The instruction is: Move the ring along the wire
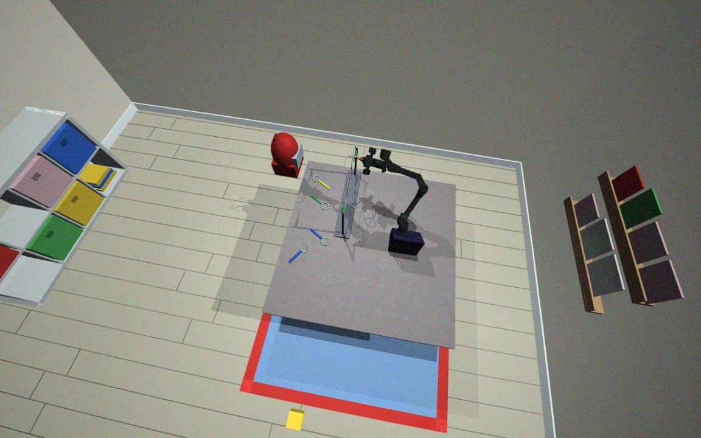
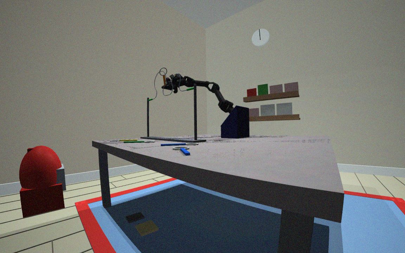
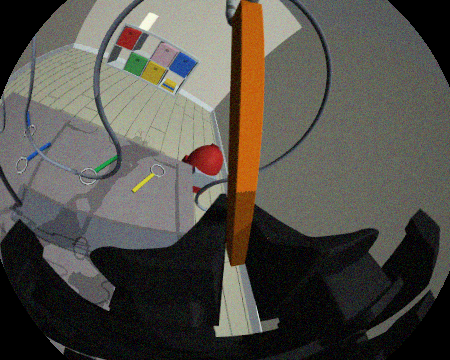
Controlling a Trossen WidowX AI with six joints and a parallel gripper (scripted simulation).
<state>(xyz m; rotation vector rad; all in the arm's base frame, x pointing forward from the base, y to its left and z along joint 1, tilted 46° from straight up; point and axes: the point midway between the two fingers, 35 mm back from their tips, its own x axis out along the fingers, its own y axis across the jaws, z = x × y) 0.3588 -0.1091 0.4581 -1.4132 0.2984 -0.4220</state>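
Now: the ring with orange handle 7 cm above my gripper tip, 5 cm to the left of it and 1 cm ahead of it.
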